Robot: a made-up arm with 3 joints.
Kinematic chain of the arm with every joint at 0, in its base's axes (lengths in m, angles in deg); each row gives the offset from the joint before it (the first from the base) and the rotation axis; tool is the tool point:
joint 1: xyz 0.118 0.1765 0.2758 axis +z
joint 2: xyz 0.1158 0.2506 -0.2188 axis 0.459 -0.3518 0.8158
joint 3: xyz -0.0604 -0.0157 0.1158 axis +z
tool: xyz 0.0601 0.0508 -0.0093
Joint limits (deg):
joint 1: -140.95..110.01
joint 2: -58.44..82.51
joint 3: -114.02..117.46
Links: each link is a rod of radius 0.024 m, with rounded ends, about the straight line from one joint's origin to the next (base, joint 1, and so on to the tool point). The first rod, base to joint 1, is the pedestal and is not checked.
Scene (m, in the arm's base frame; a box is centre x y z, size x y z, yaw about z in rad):
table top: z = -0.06
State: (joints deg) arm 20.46 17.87 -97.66
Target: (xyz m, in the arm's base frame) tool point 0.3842 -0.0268 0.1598
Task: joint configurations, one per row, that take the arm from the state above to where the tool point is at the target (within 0.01 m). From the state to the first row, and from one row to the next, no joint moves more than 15 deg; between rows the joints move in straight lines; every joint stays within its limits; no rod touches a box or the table.
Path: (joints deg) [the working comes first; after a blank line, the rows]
Joints at the target: -109.81 -10.10 27.30
Straight joint move there: clear.

1: 5.99 14.76 -83.78
2: -8.49 11.65 -69.89
3: -22.96 8.55 -56.01
4: -37.44 5.44 -42.12
5: -51.91 2.33 -28.24
6: -66.38 -0.78 -14.35
7: -80.86 -3.88 -0.47
8: -95.33 -6.99 13.41
9: -109.81 -10.10 27.30

